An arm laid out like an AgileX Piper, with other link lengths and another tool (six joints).
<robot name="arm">
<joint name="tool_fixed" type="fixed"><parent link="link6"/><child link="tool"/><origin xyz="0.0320 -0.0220 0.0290" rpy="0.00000 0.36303 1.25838"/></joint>
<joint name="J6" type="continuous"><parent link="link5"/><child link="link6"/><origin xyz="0.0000 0.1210 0.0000" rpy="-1.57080 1.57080 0.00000"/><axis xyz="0 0 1"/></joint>
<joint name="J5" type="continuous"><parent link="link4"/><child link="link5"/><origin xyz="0.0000 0.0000 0.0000" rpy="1.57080 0.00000 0.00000"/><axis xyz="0 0 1"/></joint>
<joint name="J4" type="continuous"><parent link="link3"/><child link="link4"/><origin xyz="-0.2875 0.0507 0.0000" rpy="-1.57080 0.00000 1.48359"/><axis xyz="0 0 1"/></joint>
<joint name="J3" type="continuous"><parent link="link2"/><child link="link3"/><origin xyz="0.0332 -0.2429 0.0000" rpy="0.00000 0.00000 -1.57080"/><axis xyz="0 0 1"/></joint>
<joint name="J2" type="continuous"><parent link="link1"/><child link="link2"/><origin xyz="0.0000 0.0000 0.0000" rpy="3.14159 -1.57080 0.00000"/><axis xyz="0 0 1"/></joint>
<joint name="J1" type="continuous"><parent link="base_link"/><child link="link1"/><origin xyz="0.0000 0.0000 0.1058" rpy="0.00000 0.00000 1.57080"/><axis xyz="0 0 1"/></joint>
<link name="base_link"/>
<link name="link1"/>
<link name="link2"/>
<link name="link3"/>
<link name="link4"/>
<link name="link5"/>
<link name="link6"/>
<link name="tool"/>
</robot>
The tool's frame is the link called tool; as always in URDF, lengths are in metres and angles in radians. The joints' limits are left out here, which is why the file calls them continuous.
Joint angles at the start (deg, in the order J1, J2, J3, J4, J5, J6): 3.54 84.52 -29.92 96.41 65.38 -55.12
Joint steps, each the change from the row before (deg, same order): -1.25 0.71 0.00 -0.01 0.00 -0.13; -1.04 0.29 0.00 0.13 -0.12 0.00; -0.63 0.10 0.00 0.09 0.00 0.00; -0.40 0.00 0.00 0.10 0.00 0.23; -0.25 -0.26 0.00 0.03 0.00 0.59; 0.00 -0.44 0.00 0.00 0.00 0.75; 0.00 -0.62 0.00 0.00 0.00 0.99; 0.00 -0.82 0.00 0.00 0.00 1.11
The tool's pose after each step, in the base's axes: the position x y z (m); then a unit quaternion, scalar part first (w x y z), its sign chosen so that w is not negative. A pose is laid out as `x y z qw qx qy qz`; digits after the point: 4 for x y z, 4 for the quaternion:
0.2858 0.1310 0.0763 0.0757 -0.1408 0.8186 0.5517
0.2884 0.1255 0.0748 0.0794 -0.1306 0.8203 0.5511
0.2898 0.1223 0.0744 0.0821 -0.1251 0.8209 0.5511
0.2907 0.1203 0.0744 0.0833 -0.1202 0.8210 0.5520
0.2911 0.1191 0.0755 0.0837 -0.1156 0.8205 0.5535
0.2909 0.1191 0.0774 0.0831 -0.1129 0.8196 0.5555
0.2907 0.1192 0.0802 0.0827 -0.1096 0.8183 0.5581
0.2905 0.1193 0.0839 0.0832 -0.1065 0.8168 0.5609

